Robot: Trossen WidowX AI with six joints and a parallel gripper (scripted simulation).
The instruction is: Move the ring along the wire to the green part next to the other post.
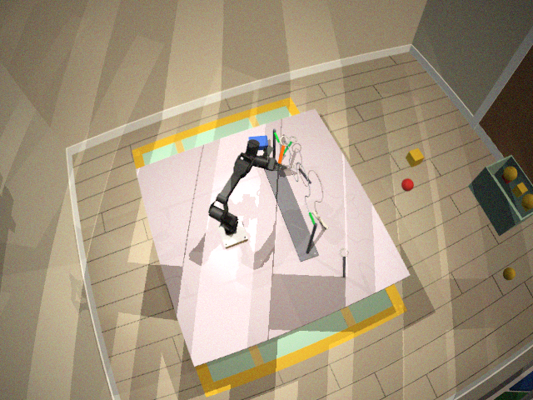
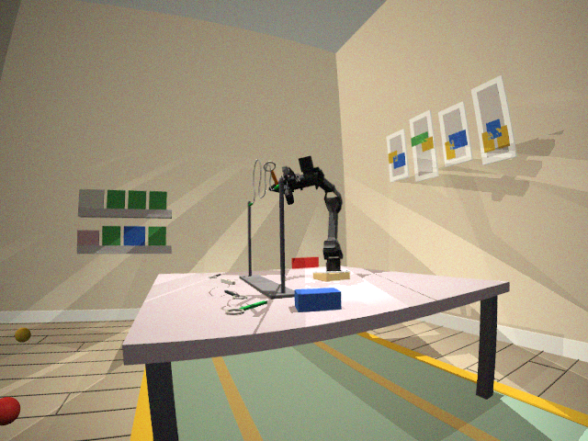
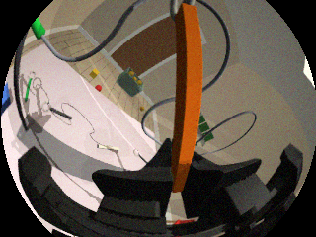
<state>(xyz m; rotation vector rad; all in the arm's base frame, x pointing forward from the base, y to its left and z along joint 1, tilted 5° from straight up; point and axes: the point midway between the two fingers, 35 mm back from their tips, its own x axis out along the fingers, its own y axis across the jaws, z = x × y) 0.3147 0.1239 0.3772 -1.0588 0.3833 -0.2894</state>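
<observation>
The orange-handled ring is 8 cm to the left of my gripper tip and 5 cm above it. Round my gripper tip: white stick 42 cm below, 18 cm ahead, 14 cm to the right; blue block 46 cm to the left, 40 cm below, 4 cm behind; green-handled ring 42 cm to the left, 42 cm below, 16 cm ahead.
</observation>
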